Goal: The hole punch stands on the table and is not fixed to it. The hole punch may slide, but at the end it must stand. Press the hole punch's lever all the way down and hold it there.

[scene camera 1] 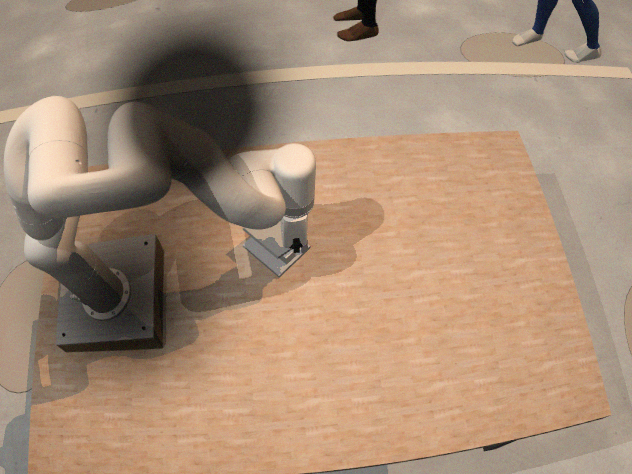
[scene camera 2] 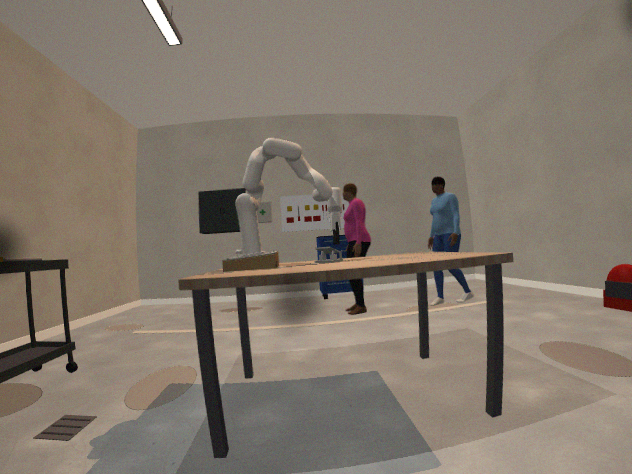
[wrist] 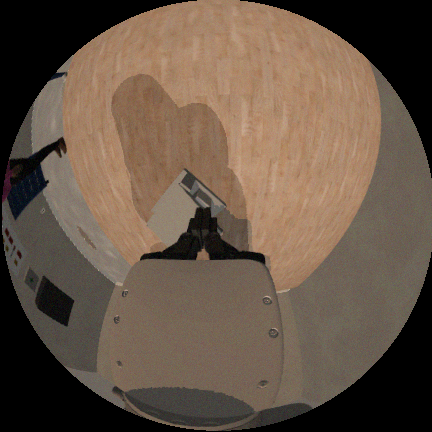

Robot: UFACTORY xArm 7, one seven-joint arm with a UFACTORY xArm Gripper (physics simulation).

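Frame: origin at the arm's base, x ahead, y left, z up, level; millimetres.
Where they show: gripper, fingertip midpoint: (scene camera 1: 294,244) (scene camera 2: 336,244) (wrist: 204,216); arm's base, origin of the base link: (scene camera 1: 106,294) (scene camera 2: 253,254).
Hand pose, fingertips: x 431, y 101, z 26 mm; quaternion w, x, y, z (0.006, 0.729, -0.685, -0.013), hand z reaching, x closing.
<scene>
Each offset is from my fingertips to the top centre of the thing. Level surfaces: height alone.
The grey hole punch @(45 mm back, 46 mm left, 9 mm down) (scene camera 1: 261,255) (scene camera 2: 328,260) (wrist: 203,196) stands upright on the table, turned at an angle, partly hidden by the arm in scene camera 1. Its wide, light grey lever @(45 mm back, 46 mm left, 9 mm down) (scene camera 2: 326,248) (wrist: 172,212) is raised above the base, with a gap below it in scene camera 2. My black gripper (scene camera 1: 296,250) (scene camera 2: 335,241) (wrist: 204,216) is shut and empty, pointing down. Its tips look slightly above the lever in scene camera 2 and overlap the punch near the lever's edge in the wrist view. Whether they touch it I cannot tell.
The wooden table @(95 mm down) (scene camera 1: 408,306) (scene camera 2: 408,261) (wrist: 300,125) carries the arm's dark base block (scene camera 1: 137,285) to the left of the punch. Two people (scene camera 2: 356,219) (scene camera 2: 445,219) and a blue cabinet (scene camera 2: 331,286) are behind the table. A dark cart (scene camera 2: 63,295) stands at the left.
</scene>
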